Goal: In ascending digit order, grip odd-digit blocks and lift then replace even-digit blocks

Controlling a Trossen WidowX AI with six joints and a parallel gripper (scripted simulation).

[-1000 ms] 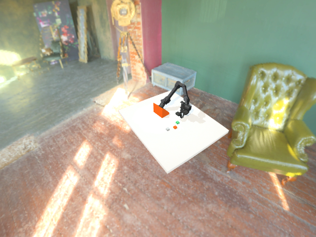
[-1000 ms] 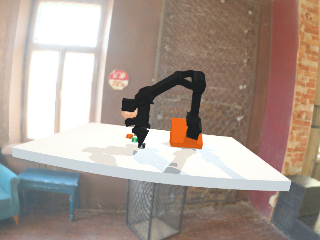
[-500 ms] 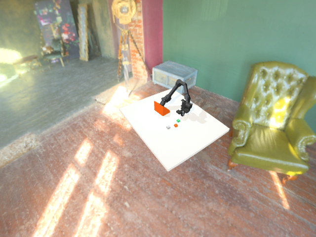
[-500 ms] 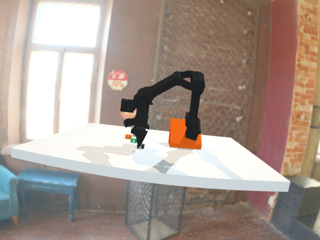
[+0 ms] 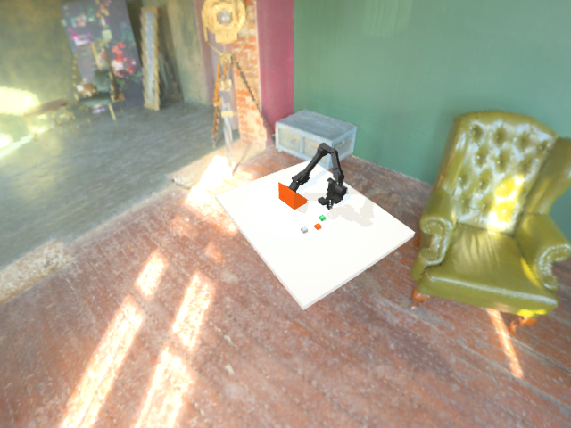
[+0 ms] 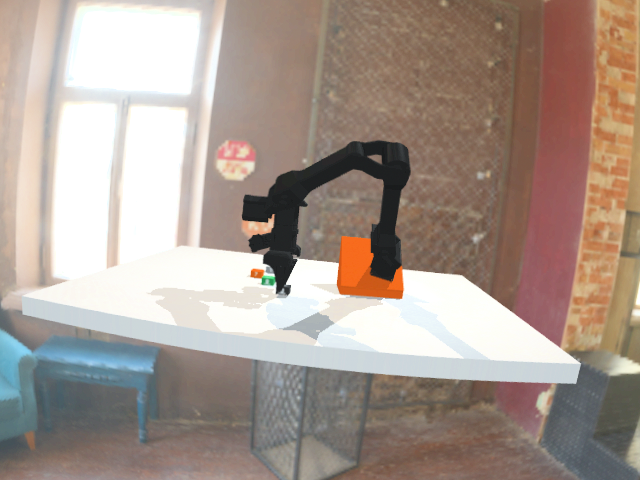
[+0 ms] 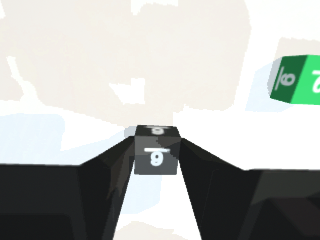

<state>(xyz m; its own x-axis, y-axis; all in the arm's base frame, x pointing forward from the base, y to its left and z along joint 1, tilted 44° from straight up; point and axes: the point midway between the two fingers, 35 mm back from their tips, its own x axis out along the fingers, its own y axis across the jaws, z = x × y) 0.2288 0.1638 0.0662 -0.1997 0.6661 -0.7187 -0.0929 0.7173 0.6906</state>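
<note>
My gripper tip is now 170 mm to the left of the orange block, 120 mm short of it and 10 mm above it. Round my gripper tip: grey block (260 mm to the right, 100 mm ahead, 10 mm below); black block (10 mm behind); green block (100 mm to the right, 60 mm ahead, 10 mm below).
</note>
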